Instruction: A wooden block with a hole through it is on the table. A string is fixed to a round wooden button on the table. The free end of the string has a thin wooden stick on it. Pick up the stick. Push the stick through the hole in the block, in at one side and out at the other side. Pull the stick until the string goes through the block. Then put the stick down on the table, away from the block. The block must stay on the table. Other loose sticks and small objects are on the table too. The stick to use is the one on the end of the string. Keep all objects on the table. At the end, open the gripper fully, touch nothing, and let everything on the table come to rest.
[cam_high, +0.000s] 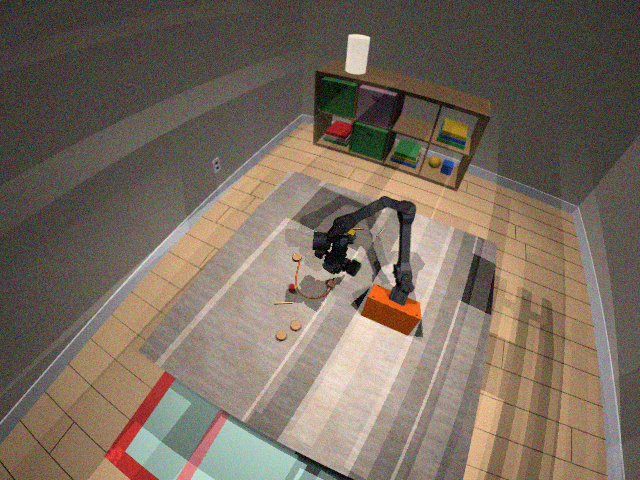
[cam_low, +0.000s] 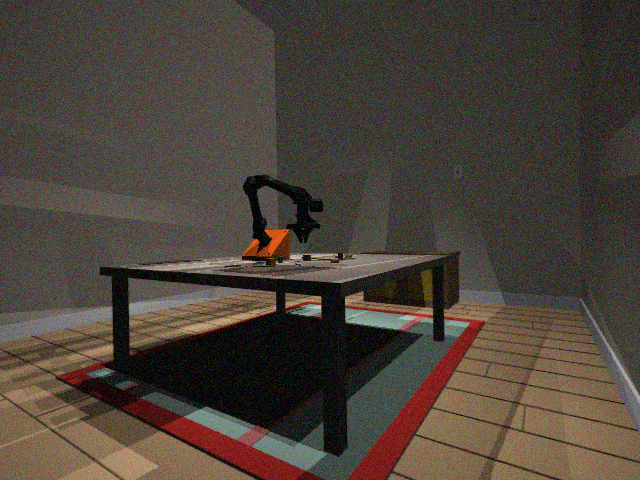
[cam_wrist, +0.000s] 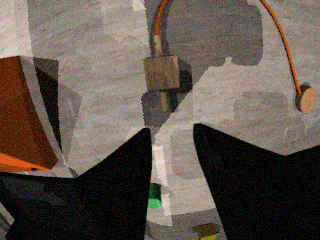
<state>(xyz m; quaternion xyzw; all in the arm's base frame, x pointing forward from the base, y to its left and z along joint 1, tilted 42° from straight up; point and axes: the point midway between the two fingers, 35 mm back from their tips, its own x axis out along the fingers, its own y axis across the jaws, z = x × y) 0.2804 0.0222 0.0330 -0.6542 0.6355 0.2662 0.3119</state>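
Right now the wooden block is 30 mm to the left of my gripper tip and 80 mm below it. From my gripper tip the other things lie so: small red object: 140 mm ahead, 130 mm to the left, 70 mm below; small green object: 30 mm behind, 140 mm to the right, 70 mm below; round wooden button: 210 mm ahead, 20 mm to the right, 80 mm below.
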